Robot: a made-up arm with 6 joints.
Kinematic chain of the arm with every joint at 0, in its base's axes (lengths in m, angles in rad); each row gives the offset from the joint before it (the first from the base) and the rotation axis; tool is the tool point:
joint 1: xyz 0 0 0.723 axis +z
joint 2: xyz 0.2 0 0 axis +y
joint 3: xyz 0 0 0.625 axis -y
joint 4: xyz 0 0 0.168 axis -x
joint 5: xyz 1.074 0 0 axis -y
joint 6: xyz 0.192 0 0 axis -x
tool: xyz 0 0 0
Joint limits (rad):
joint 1: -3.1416..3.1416
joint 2: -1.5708..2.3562
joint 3: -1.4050..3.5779
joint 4: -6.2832..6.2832
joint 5: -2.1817..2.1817
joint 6: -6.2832..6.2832
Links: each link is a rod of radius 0.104 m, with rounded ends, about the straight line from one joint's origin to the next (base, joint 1, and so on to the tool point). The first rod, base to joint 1, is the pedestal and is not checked.
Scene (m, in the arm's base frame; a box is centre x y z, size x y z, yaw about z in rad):
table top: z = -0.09
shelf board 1: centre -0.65 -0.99 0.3 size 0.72 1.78 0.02 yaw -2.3
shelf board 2: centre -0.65 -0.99 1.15 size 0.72 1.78 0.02 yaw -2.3
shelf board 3: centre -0.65 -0.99 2 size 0.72 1.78 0.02 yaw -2.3
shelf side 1: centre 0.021 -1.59 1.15 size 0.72 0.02 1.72 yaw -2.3
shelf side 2: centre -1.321 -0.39 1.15 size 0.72 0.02 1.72 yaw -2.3
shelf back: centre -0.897 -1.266 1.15 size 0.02 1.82 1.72 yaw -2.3
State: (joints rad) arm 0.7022 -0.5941 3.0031 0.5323 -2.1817 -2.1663
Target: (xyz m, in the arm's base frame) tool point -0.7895 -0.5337 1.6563
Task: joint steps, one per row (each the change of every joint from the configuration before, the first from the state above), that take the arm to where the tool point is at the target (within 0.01 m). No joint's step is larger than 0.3 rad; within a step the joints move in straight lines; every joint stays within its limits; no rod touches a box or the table.
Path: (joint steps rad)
1: -0.2672 0.1918 0.1866 -0.1313 0.0000 0.0334
2: -0.2673 0.1917 0.1866 -0.1313 0.0000 0.0333
3: -0.2672 0.1918 0.1866 -0.1313 0.0000 0.0334
4: 0.1912 0.1426 -0.2648 0.1382 0.0000 -0.0501
5: 0.1912 0.1426 -0.2648 0.1383 0.0000 -0.0500
6: 0.0758 -0.2020 -0.1969 0.0175 0.0758 0.0000
7: 0.0757 -0.2021 -0.1970 0.0175 0.0758 0.0000
8: 0.0758 -0.2021 -0.1970 0.0174 0.0757 0.0000

